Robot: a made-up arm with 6 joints.
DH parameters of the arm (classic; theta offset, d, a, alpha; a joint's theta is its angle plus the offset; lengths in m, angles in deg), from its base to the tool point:
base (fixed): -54.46 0 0.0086 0
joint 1: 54.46 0.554 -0.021 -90
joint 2: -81.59 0 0.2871 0
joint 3: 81.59 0.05 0.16 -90
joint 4: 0 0.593 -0.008 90
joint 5: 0 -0.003 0.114 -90
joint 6: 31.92 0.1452 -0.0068 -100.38
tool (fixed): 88.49 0.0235 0 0
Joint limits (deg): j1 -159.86..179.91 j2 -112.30..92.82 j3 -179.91..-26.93 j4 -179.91..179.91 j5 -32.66..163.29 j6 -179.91..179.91
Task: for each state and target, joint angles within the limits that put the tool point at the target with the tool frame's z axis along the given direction. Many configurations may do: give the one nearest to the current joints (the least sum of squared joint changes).
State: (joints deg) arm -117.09 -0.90 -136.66 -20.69 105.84 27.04
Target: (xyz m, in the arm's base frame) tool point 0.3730 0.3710 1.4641 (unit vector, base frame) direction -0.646 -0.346 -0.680
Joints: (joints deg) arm -130.17 -37.47 -164.62 -9.40 54.32 46.01
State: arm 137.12 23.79 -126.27 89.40 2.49 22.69
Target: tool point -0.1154 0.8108 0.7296 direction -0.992 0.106 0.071
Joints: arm 103.67 27.34 -104.00 114.33 -29.54 43.19
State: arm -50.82 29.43 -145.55 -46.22 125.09 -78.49
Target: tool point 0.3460 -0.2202 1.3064 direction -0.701 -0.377 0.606
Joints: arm -16.51 17.76 -161.84 -49.93 136.24 -34.37
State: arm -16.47 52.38 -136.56 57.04 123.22 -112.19
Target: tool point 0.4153 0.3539 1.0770 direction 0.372 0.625 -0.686
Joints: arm 18.28 7.71 -112.95 85.53 163.29 -70.71
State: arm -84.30 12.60 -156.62 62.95 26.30 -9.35
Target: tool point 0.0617 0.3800 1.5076 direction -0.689 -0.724 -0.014
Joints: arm -107.83 -17.63 -171.83 56.95 -10.03 -26.73
